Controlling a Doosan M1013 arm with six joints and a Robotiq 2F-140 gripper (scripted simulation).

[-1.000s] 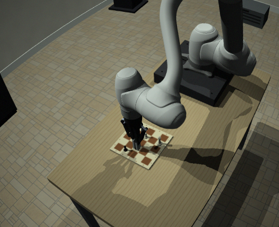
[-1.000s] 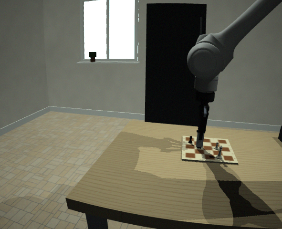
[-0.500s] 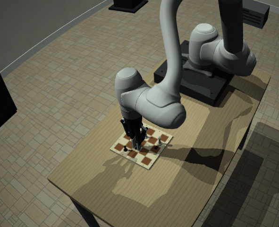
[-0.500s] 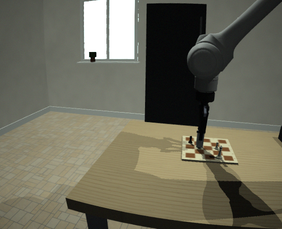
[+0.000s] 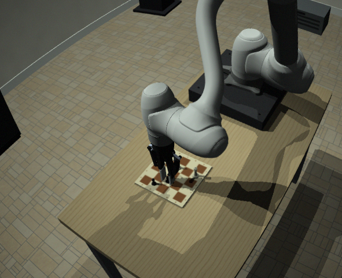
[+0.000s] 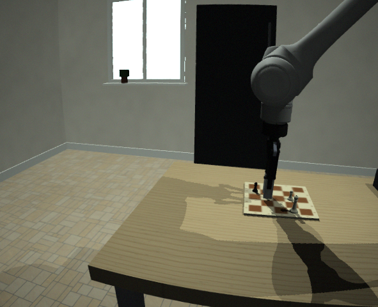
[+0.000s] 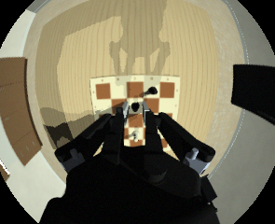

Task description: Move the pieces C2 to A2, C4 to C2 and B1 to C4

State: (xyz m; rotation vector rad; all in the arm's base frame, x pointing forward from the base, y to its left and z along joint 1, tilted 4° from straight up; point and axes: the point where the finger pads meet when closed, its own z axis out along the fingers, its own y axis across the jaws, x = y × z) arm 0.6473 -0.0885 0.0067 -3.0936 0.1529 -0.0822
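My hand is 4 cm past the small chessboard and 4 cm above it. Round my hand: tall white piece (8 cm to the left, 7 cm behind, 1 cm below); small white piece (8 cm behind, 3 cm below, 1 cm to the left).
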